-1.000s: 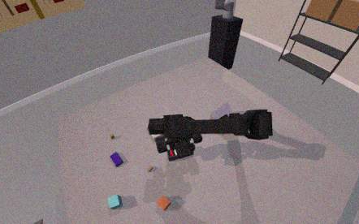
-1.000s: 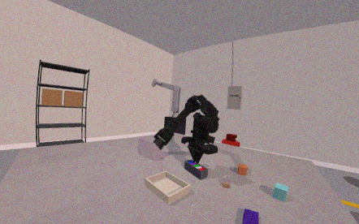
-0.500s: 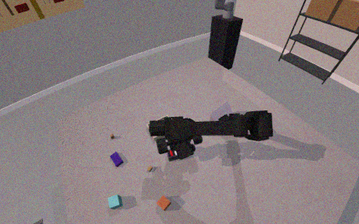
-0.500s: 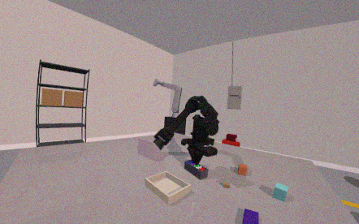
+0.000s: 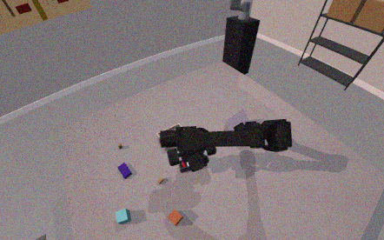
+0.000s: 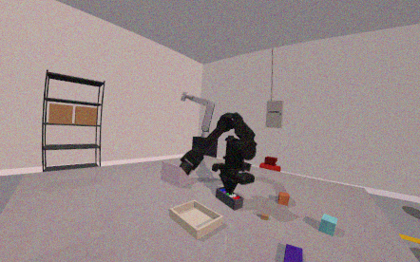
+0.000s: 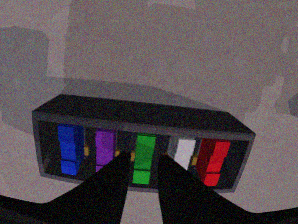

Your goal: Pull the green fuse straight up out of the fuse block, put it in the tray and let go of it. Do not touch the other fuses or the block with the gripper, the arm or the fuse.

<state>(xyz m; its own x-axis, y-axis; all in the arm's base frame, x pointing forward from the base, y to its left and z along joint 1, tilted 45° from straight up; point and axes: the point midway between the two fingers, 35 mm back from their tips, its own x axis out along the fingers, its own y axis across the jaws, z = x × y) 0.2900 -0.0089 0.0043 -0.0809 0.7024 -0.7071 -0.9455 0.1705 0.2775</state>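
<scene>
Now: the green fuse 10 mm below my gripper tip. Also, from my gripper tip: red fuse 40 mm ahead, 10 mm to the right, 10 mm below; purple fuse 20 mm behind, 10 mm to the left, 10 mm below; white fuse 20 mm ahead, 10 mm to the right, 10 mm below.
</scene>
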